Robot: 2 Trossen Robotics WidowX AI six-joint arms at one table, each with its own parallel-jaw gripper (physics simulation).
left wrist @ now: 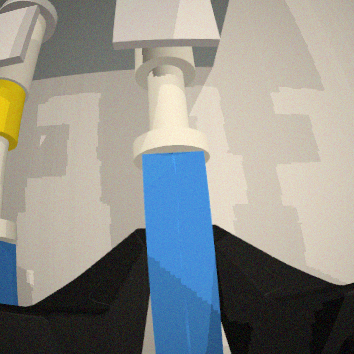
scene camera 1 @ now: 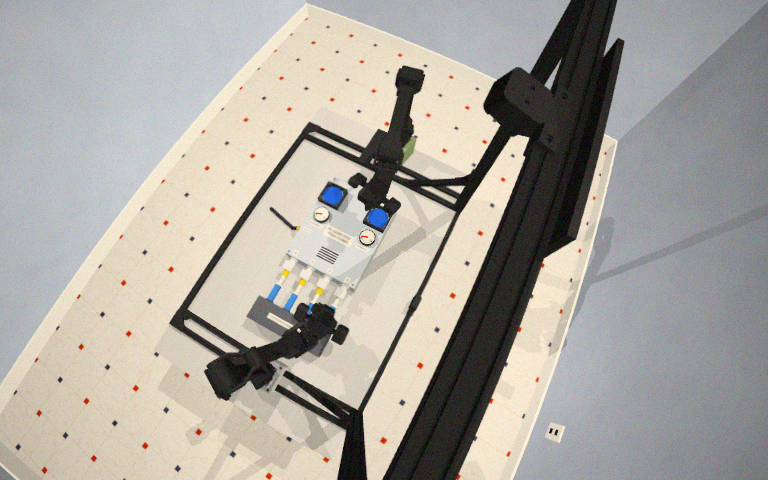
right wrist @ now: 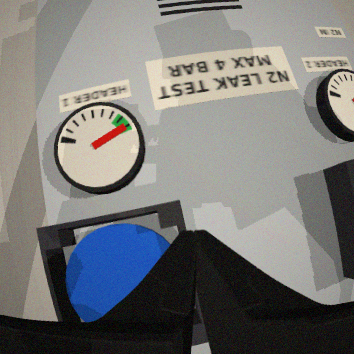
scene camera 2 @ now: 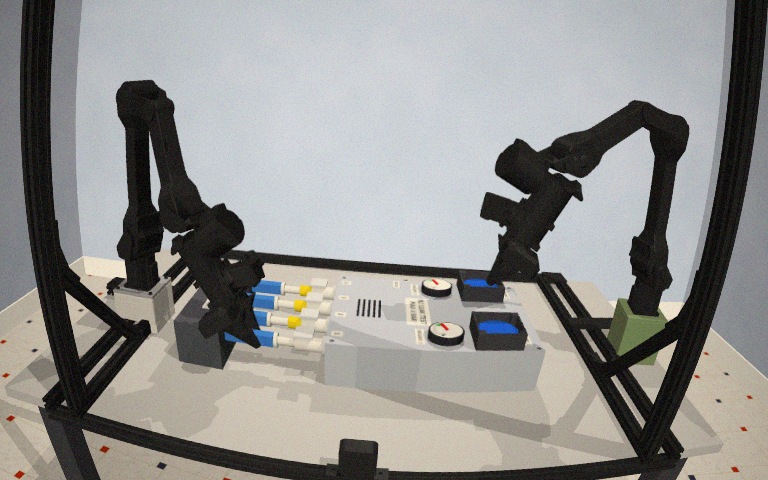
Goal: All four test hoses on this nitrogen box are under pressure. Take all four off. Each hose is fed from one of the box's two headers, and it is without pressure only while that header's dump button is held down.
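Places are measured from the left arm's base along level axes (x ahead, y left, z up), in millimetres.
Pixels of known places: left gripper, fingertip midpoint: [left wrist: 176, 238] [scene camera 2: 260, 344]; right gripper, fingertip midpoint: [scene camera 1: 366, 210] [right wrist: 192, 241] [scene camera 2: 488, 283]; left arm's base, origin of the base link: [scene camera 1: 263, 372] [scene camera 2: 142, 283]; right arm's base, origin of the base link: [scene camera 2: 642, 309].
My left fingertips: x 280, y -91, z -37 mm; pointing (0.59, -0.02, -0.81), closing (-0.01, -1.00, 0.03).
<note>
For each thing: its middle in the pictures, then the offset to it from my left fingertips. "pt": a spot on its surface instead.
- end hose, surface spot: [left wrist: 177, 200] [scene camera 2: 264, 333] pt 9 mm ahead, 0 mm left, 22 mm up
- box, surface spot: [scene camera 2: 385, 333] [scene camera 1: 353, 260] pt 201 mm ahead, 18 mm left, 37 mm up
- header 1 button, body centre: [right wrist: 126, 280] [scene camera 2: 496, 336] [scene camera 1: 378, 218] 381 mm ahead, 16 mm left, 42 mm up
- header 2 button, body centre: [scene camera 2: 479, 291] [scene camera 1: 333, 196] 378 mm ahead, 206 mm left, 42 mm up
- header 1 gauge, surface spot: [right wrist: 100, 147] [scene camera 2: 448, 329] [scene camera 1: 367, 236] pt 298 mm ahead, 17 mm left, 52 mm up
- header 2 gauge, surface spot: [right wrist: 344, 105] [scene camera 2: 439, 286] [scene camera 1: 324, 214] pt 296 mm ahead, 192 mm left, 52 mm up
- thin black line, surface spot: [scene camera 1: 281, 217] pt 231 mm ahead, 360 mm left, 30 mm down
My left gripper [scene camera 1: 325, 316] [scene camera 2: 252, 338] [left wrist: 176, 238] is shut on the blue sleeve of the end hose [scene camera 2: 267, 338] [left wrist: 177, 200]; this hose's white plug has no yellow band and runs up to its fitting. Three other hoses [scene camera 1: 274, 292] [scene camera 1: 291, 301] [scene camera 2: 261, 318] stand in the box's fittings, with yellow bands. My right gripper [scene camera 1: 369, 199] [scene camera 2: 492, 281] [right wrist: 192, 241] is shut and empty, above the box [scene camera 1: 351, 266] [scene camera 2: 385, 333] between the header 1 button [scene camera 1: 377, 217] [scene camera 2: 498, 327] [right wrist: 115, 270] and the header 2 button [scene camera 1: 332, 195] [scene camera 2: 481, 283]. The header 1 gauge [scene camera 1: 367, 237] [scene camera 2: 446, 333] [right wrist: 100, 147] needle is at the green zone.
The header 2 gauge [scene camera 1: 321, 213] [scene camera 2: 436, 287] [right wrist: 344, 105] is cut off in the right wrist view. A dark block [scene camera 1: 260, 308] [scene camera 2: 201, 345] stands behind the hoses, under my left gripper. A thin black line [scene camera 1: 281, 217] leaves the box's side. A black frame [scene camera 1: 240, 223] surrounds the work area.
</note>
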